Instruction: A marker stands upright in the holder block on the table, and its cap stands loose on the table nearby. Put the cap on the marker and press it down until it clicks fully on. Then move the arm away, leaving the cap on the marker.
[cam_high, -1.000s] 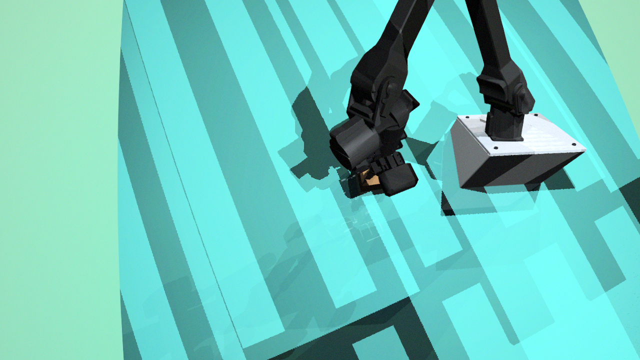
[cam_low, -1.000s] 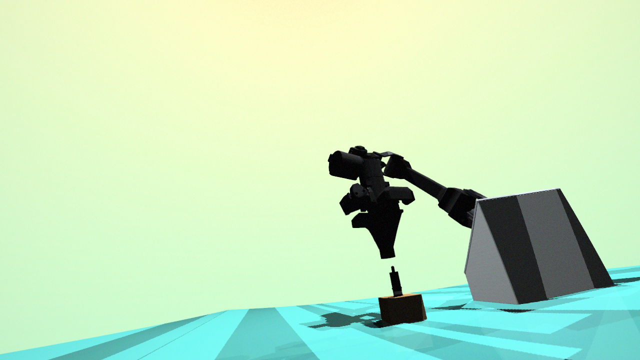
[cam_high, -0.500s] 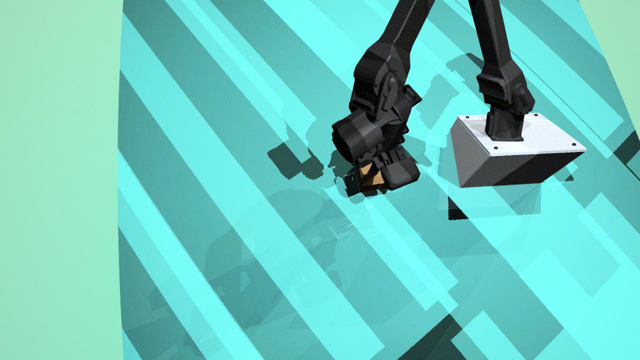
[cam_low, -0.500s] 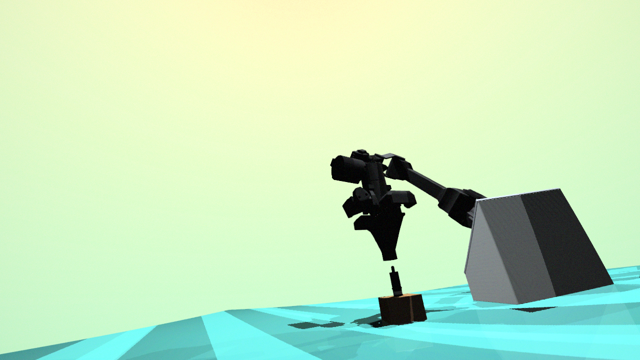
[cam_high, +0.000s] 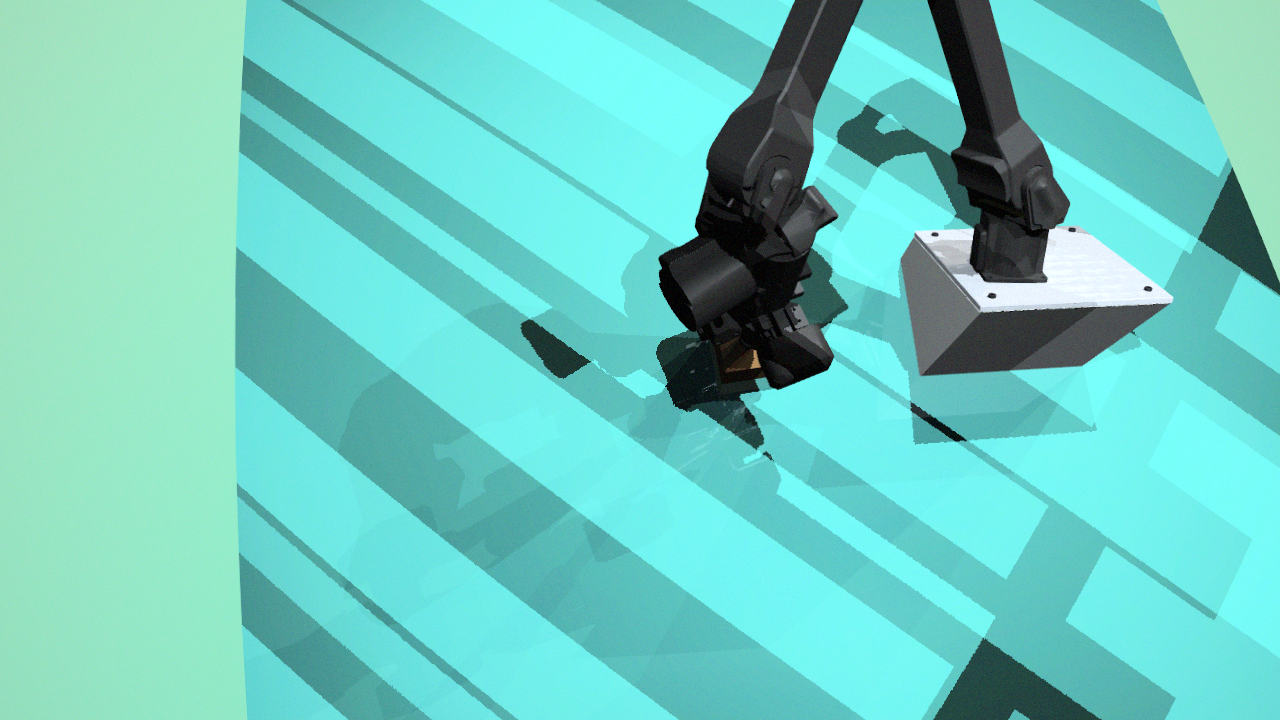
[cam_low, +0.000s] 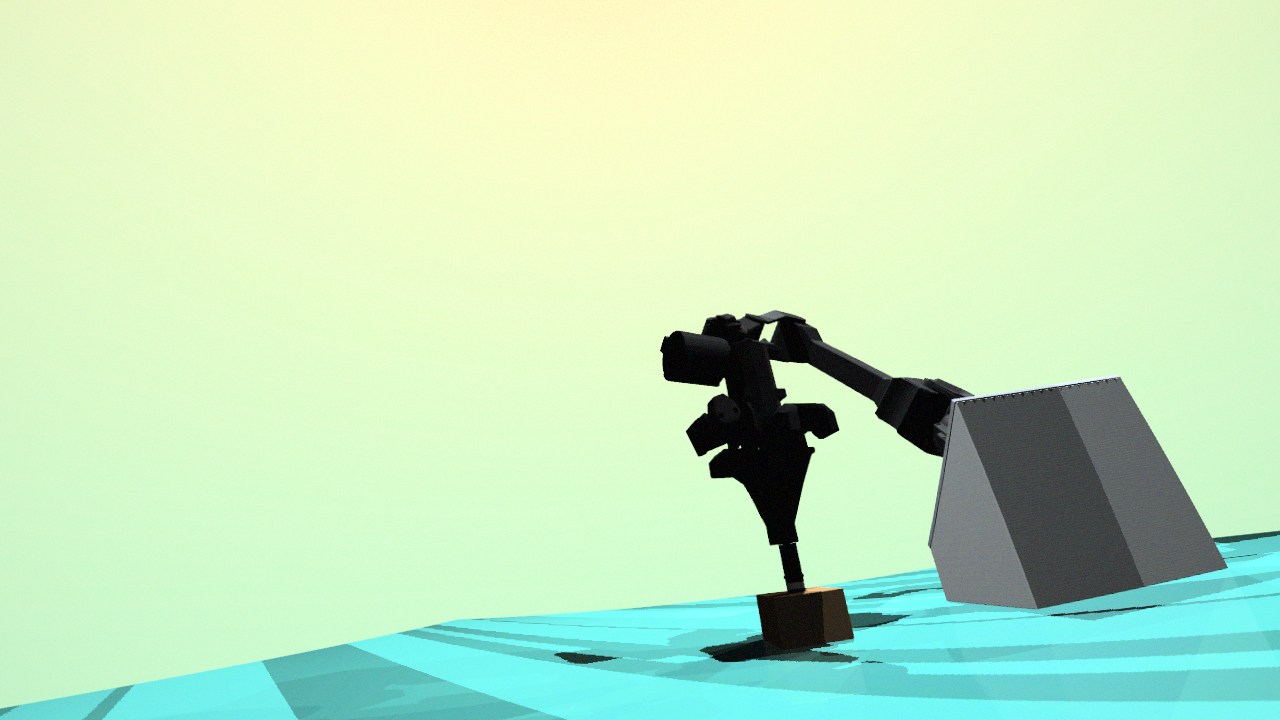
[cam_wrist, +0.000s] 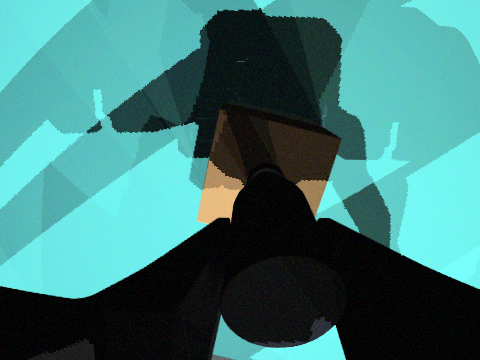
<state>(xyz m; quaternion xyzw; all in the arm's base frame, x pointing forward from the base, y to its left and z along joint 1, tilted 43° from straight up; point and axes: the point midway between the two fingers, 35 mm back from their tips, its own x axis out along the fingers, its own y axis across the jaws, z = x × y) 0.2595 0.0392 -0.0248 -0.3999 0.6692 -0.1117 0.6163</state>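
Right now my gripper tip is 1 cm below the dark round cap. Also, from my gripper tip: brown holder block 8 cm below.
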